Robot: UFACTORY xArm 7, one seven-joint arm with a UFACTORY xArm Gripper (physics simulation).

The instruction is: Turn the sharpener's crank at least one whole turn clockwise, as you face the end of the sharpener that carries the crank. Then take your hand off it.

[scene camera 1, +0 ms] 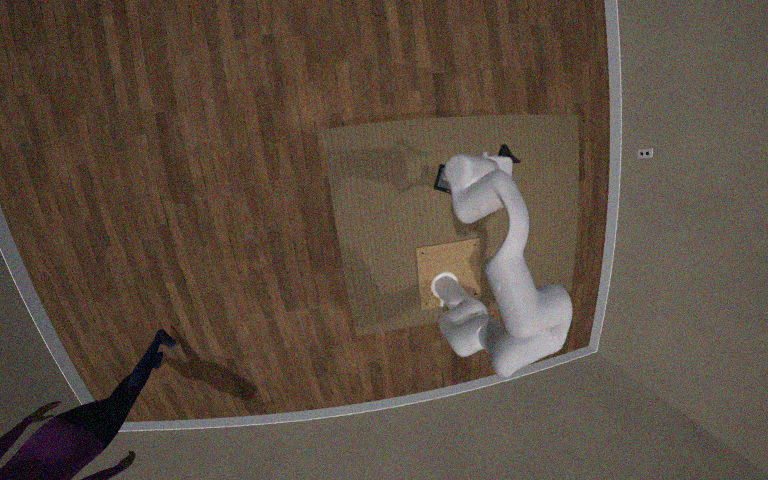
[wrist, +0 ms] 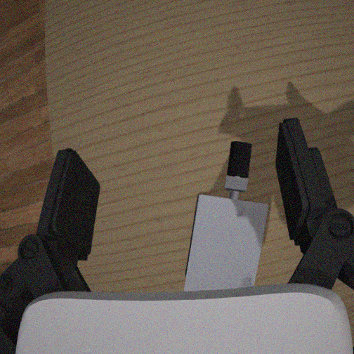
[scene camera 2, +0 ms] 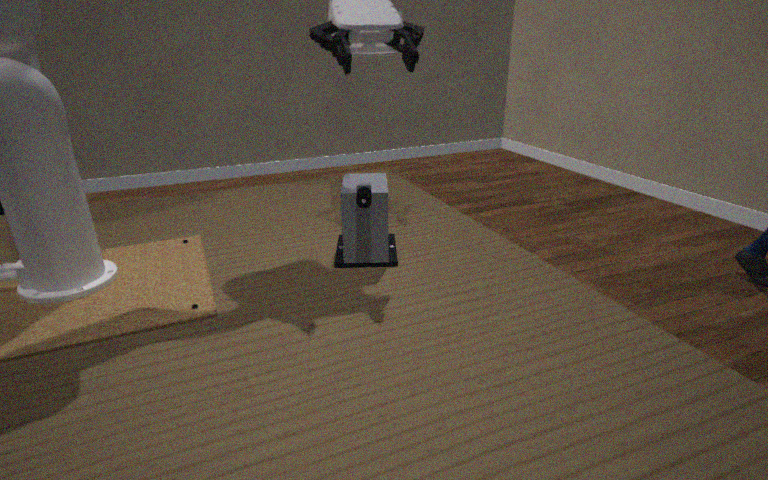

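Pixels of known places: gripper, fingertip midpoint: (scene camera 1: pixel 514 177) (scene camera 2: pixel 381 64); arm's base at its link origin: (scene camera 1: pixel 444 284) (scene camera 2: pixel 70 282).
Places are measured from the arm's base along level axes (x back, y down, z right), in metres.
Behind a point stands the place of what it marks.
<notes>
The grey sharpener (scene camera 1: pixel 444 180) @[y -0.070, x -0.455, z -0.058 m] (scene camera 2: pixel 365 237) @[y -0.046, x -0.444, z 0.058 m] (wrist: pixel 225 245) stands upright on its black base (scene camera 2: pixel 366 263) @[y 0.001, x -0.445, z 0.057 m]. In the scene camera 1 view the arm hides most of it. Its crank, with a black grip (scene camera 2: pixel 363 195) @[y -0.135, x -0.431, z 0.114 m] (wrist: pixel 239 160), is on the end facing scene camera 2; the grip points away from the body. My gripper (scene camera 2: pixel 379 67) @[y -0.308, x -0.468, z 0.079 m] (wrist: pixel 177 153) is open and empty. It hangs well above the sharpener, apart from it and the crank. In the wrist view the crank shows between the fingers, nearer the right one.
The sharpener stands on a tan ribbed mat (scene camera 1: pixel 379 226) @[y 0.008, x -0.264, z -0.297 m] (scene camera 2: pixel 453 367) @[y 0.008, x -0.482, z 0.341 m] (wrist: pixel 150 75). The arm's base is on a wooden board (scene camera 1: pixel 447 251) @[y -0.001, x -0.156, z 0.002 m] (scene camera 2: pixel 164 277) @[y 0.000, x -0.132, z 0.022 m] beside it. A person (scene camera 1: pixel 107 413) is off the mat, at the lower left in the scene camera 1 view.
</notes>
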